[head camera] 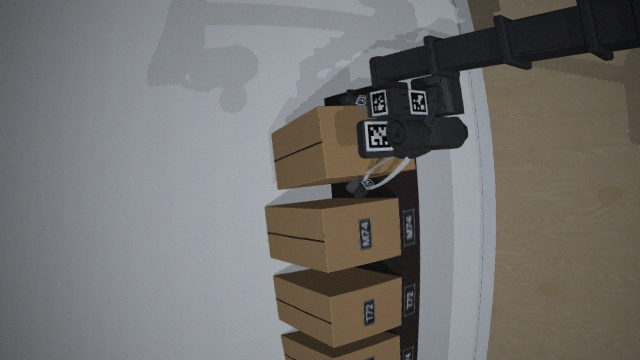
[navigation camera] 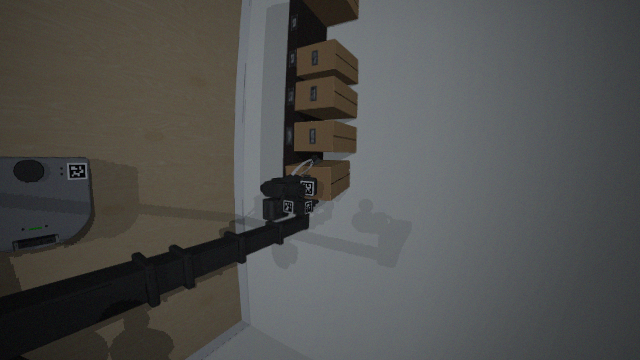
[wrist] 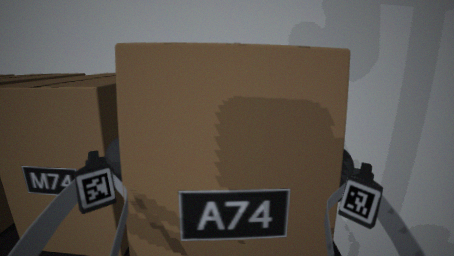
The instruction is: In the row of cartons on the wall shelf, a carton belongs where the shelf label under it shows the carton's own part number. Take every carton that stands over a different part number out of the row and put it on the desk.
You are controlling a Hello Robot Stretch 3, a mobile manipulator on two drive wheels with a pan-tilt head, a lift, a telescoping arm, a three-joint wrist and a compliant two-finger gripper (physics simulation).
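Places are measured from the robot's base along level axes (x ahead, y right, z down), in centimetres.
Pixels of known places: gripper, fingertip midpoint: (wrist: 228, 162); robot's base, link origin: (navigation camera: 30, 169).
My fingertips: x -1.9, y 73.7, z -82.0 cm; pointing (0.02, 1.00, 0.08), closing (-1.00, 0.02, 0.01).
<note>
Ahead of a thing's pixels: the offset from my fingertips to its top centre. "*": to the spot under its first point.
The A74 carton @(dz -8.2, dx +0.8, dy +7.0 cm) (head camera: 300, 160) (navigation camera: 341, 180) (wrist: 175, 100) is upright between the fingers of my gripper (head camera: 354, 142) (navigation camera: 315, 181) (wrist: 228, 162), which is shut on its two sides. In the wrist view it stands higher than the M74 carton @(dz -5.2, dx +17.6, dy +14.3 cm) (head camera: 345, 220) (navigation camera: 320, 143) (wrist: 50, 130) beside it. The shelf label under A74 is hidden. In the head view M74 stands over an M74 label @(* dz +14.5, dx +17.4, dy +0.8 cm) (head camera: 409, 227), and the T72 carton @(dz -5.2, dx +34.2, dy +13.7 cm) (head camera: 350, 285) (navigation camera: 322, 102) over a T72 label @(* dz +14.7, dx +34.1, dy +0.5 cm) (head camera: 410, 300). The desk does not show.
The dark wall shelf (head camera: 410, 192) (navigation camera: 311, 31) runs along the wall. A fourth carton @(dz -5.2, dx +49.9, dy +13.5 cm) (navigation camera: 322, 62) stands past T72, its number unreadable. Beyond a gap over a small label @(* dz +14.3, dx +67.0, dy +0.0 cm) (navigation camera: 294, 22), another carton @(* dz +0.4, dx +78.6, dy +15.9 cm) (navigation camera: 340, 10) shows partly. My extended arm (head camera: 470, 52) (navigation camera: 210, 255) reaches over the floor.
</note>
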